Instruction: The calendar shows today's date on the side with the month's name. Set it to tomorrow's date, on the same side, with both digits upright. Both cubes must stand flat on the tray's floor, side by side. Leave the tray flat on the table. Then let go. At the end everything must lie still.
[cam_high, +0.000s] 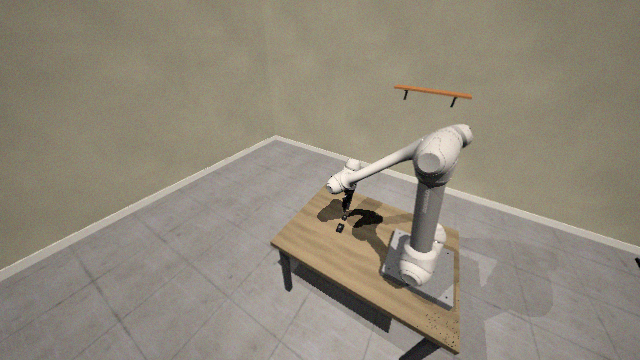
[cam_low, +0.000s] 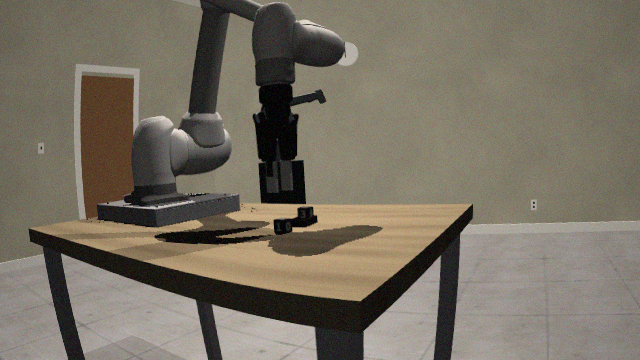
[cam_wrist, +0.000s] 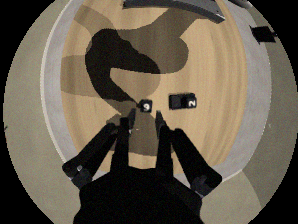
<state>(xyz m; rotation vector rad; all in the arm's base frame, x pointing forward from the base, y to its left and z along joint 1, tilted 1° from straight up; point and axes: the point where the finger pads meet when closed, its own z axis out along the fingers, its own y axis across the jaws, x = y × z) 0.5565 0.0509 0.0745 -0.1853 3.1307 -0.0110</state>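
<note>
Now: hand 11 cm above the dark cube. Also, from my hand: dark calendar tray (11 cm below, 10 cm to the left, 4 cm behind).
</note>
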